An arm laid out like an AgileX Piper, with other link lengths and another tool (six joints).
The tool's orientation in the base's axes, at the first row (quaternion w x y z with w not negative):
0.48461, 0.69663, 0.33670, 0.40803
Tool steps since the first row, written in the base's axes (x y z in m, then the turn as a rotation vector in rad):
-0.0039, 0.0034, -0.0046, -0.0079, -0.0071, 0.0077
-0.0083, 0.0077, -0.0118, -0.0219, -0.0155, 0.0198
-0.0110, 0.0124, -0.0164, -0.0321, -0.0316, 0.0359
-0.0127, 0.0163, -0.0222, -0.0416, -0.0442, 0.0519
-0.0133, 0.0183, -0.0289, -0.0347, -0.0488, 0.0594
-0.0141, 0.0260, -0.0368, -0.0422, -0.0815, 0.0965
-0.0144, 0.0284, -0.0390, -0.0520, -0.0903, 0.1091
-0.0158, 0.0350, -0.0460, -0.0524, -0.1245, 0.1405
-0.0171, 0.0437, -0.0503, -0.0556, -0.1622, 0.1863
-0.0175, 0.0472, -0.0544, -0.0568, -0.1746, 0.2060
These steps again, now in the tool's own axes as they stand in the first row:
0.0001, -0.0057, -0.0039, -0.0078, 0.0089, -0.0057
0.0001, -0.0142, -0.0082, -0.0182, 0.0219, -0.0173
0.0019, -0.0202, -0.0116, -0.0328, 0.0413, -0.0232
0.0031, -0.0270, -0.0135, -0.0440, 0.0597, -0.0298
0.0030, -0.0340, -0.0135, -0.0431, 0.0687, -0.0232
0.0074, -0.0439, -0.0158, -0.0657, 0.1133, -0.0242
0.0088, -0.0467, -0.0166, -0.0745, 0.1272, -0.0319
0.0122, -0.0555, -0.0191, -0.0967, 0.1674, -0.0248
0.0181, -0.0623, -0.0229, -0.1196, 0.2221, -0.0216
0.0199, -0.0673, -0.0238, -0.1261, 0.2445, -0.0216

